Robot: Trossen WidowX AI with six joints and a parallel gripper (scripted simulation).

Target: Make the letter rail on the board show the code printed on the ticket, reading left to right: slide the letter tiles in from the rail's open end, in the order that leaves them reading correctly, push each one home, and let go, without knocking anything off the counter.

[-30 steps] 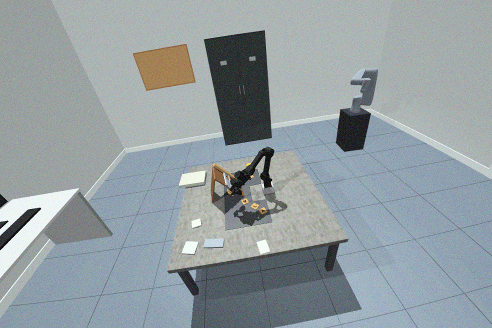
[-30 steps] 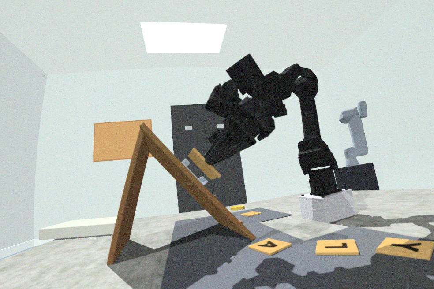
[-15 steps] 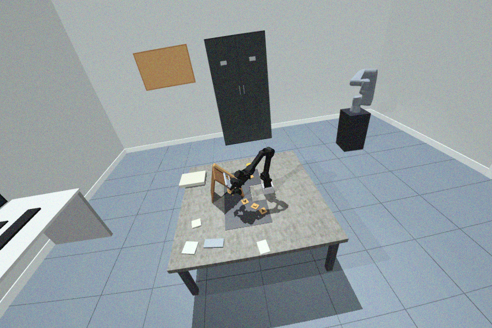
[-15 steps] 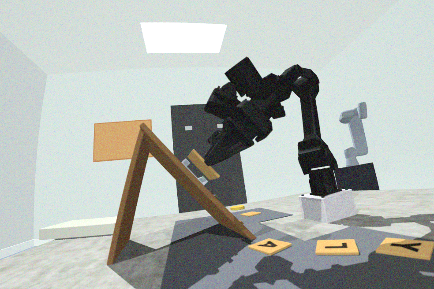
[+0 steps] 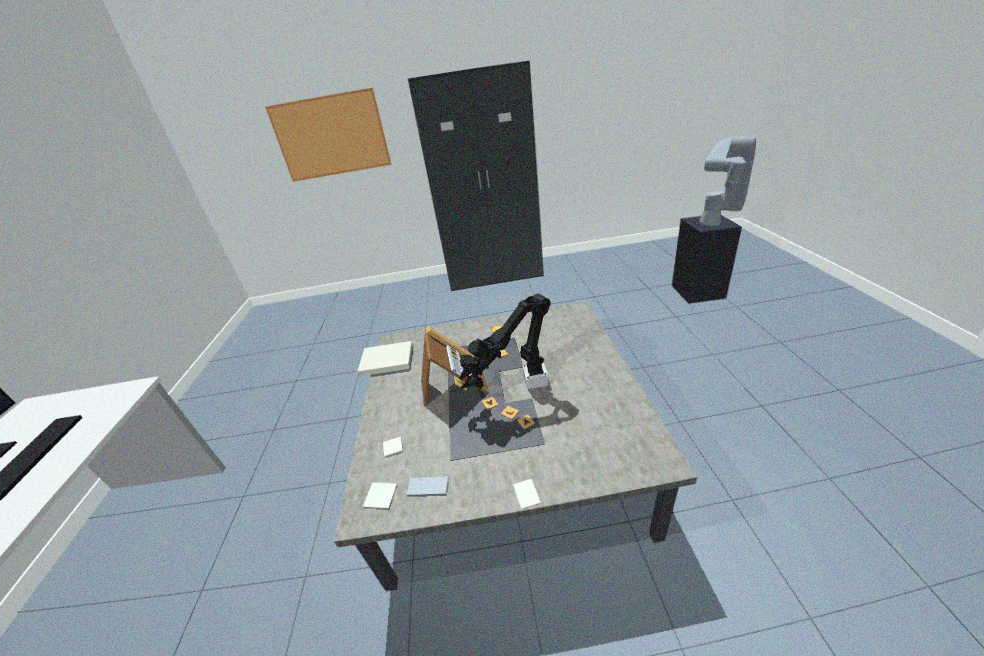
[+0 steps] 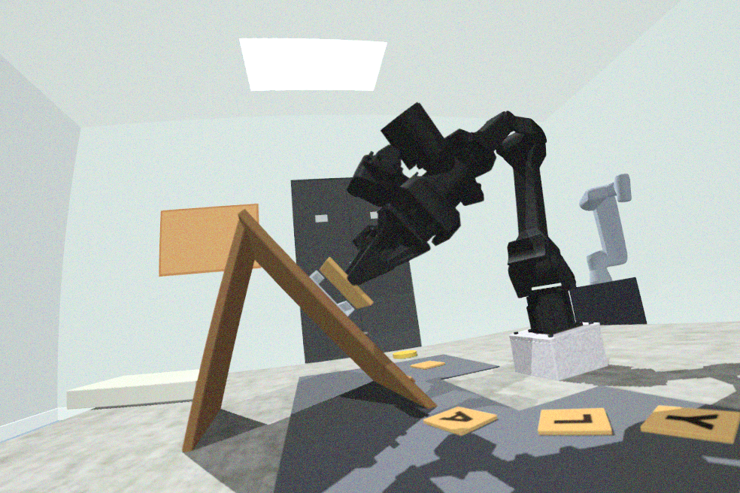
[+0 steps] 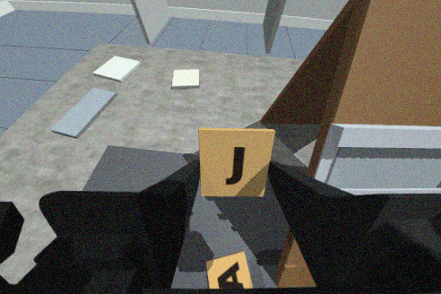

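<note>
Right now the orange tile marked 5 is 230 mm to the right of my gripper tip and 40 mm ahead of it. Also, from my gripper tip: white ticket (170 mm to the right, 90 mm below, 40 mm behind); then j tile (right at my gripper tip); then dark mat (160 mm below, 140 mm behind, 130 mm to the right).
</note>
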